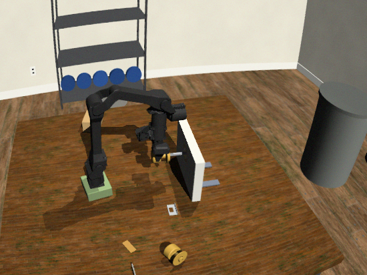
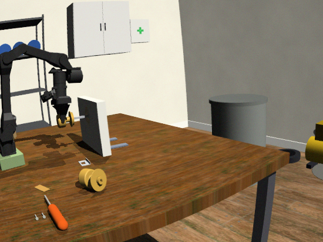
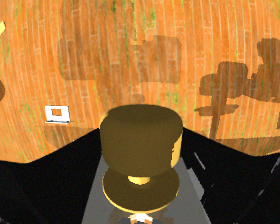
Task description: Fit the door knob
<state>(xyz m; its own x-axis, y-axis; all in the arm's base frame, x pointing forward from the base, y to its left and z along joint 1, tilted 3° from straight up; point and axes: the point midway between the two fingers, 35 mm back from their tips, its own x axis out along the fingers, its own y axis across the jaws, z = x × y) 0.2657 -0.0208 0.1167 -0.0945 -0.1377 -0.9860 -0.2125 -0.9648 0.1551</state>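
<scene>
Right now my hand is 13 cm short of the door panel, 3 cm to the left of it and 4 cm above it. From my hand the other things lie so: orange screwdriver: 27 cm behind, 48 cm to the right, 15 cm below; tan plate: 23 cm behind, 30 cm to the right, 16 cm below; cardboard box: 17 cm behind, 51 cm to the left, 13 cm below.
</scene>
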